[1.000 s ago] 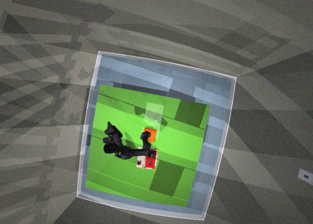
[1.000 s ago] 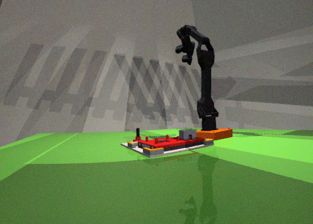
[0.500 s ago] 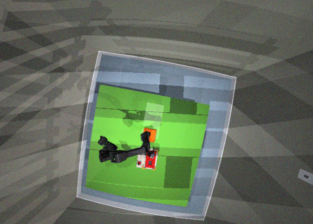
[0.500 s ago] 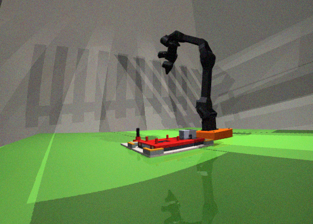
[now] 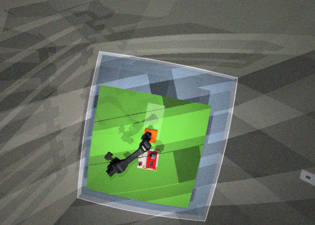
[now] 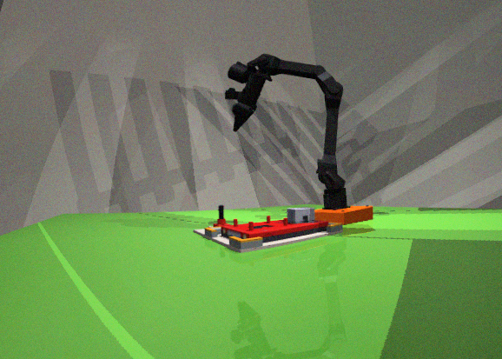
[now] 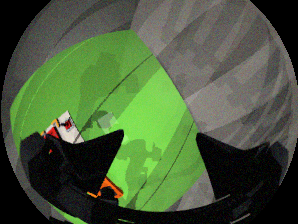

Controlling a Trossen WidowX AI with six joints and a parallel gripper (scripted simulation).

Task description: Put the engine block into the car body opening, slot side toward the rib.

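The grey engine block is 3 cm behind my gripper tip, 38 cm to the left of it and 28 cm below it.
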